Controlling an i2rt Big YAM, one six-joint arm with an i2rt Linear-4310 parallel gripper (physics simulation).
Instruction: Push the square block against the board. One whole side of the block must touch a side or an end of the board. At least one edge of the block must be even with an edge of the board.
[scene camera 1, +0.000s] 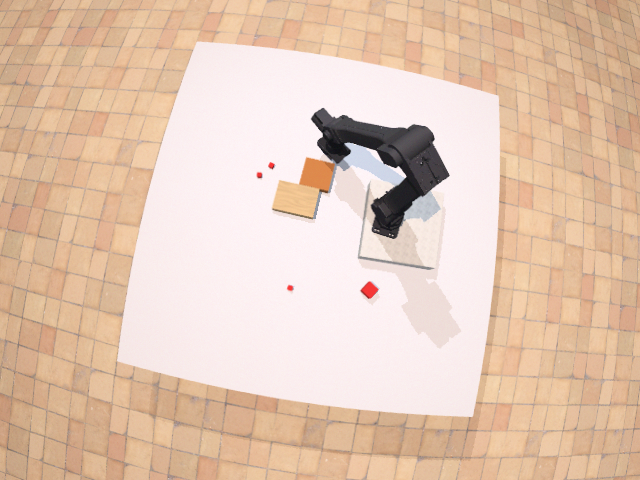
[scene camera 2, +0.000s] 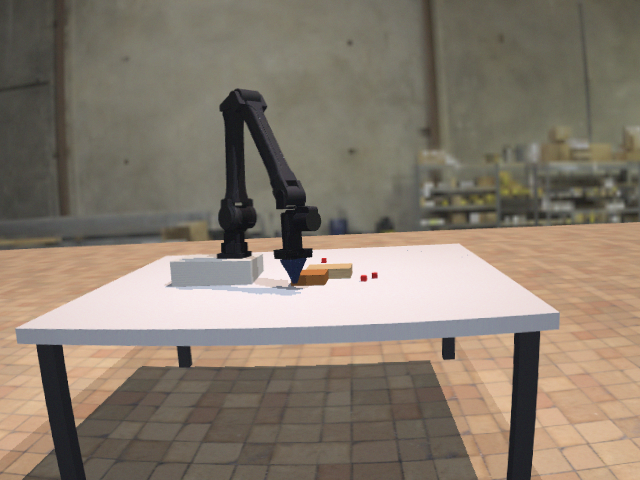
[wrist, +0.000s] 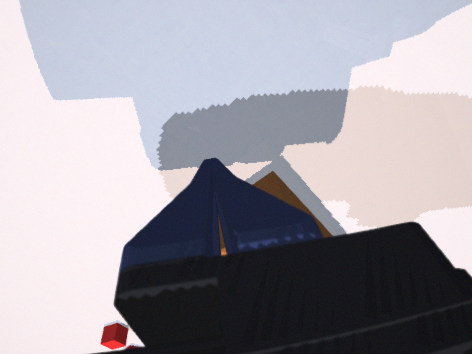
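Where they show: gripper, between the fingertips: (scene camera 1: 331, 156) (scene camera 2: 295, 283) (wrist: 211, 169); arm's base, origin of its link: (scene camera 1: 387, 218) (scene camera 2: 234, 257).
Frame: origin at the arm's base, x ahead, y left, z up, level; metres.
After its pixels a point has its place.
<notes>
The orange square block (scene camera 1: 316, 174) @[x 0.269, y -0.082, z -0.038 m] (scene camera 2: 313, 277) @[x 0.289, y -0.135, z -0.046 m] (wrist: 273, 184) @[x 0.223, y -0.139, z -0.060 m] lies flat against the long upper side of the pale wooden board (scene camera 1: 296, 199) @[x 0.306, y 0.023, z -0.039 m] (scene camera 2: 341, 269) @[x 0.355, y -0.027, z -0.042 m] in scene camera 1. Its lower side looks parallel to that side, with no visible gap. The block sits toward the board's right end and sticks out a little past it, so those edges are not even. My gripper (scene camera 1: 336, 160) @[x 0.241, y -0.170, z -0.056 m] (scene camera 2: 294, 282) @[x 0.241, y -0.170, z -0.056 m] (wrist: 211, 169) @[x 0.241, y -0.170, z -0.056 m] is shut and empty, pointing down with its tips low at the block's upper right corner. Whether they touch it is unclear. The hand hides most of the block in the wrist view.
Two small red cubes (scene camera 1: 271, 165) @[x 0.428, y -0.072, z -0.054 m] (scene camera 1: 259, 175) @[x 0.456, y -0.024, z -0.055 m] (scene camera 2: 363, 277) @[x 0.430, y -0.082, z -0.058 m] (scene camera 2: 374, 275) @[x 0.459, y -0.036, z -0.061 m] lie left of the block in scene camera 1. Another small cube (scene camera 1: 290, 287) @[x 0.236, y 0.306, z -0.054 m] and a larger red cube (scene camera 1: 369, 289) @[x -0.010, y 0.238, z -0.030 m] lie farther down. The arm stands on a pale base block (scene camera 1: 377, 250) @[x 0.004, y 0.112, z -0.006 m] (scene camera 2: 211, 272) @[x -0.035, y -0.129, z -0.028 m] at the right.
</notes>
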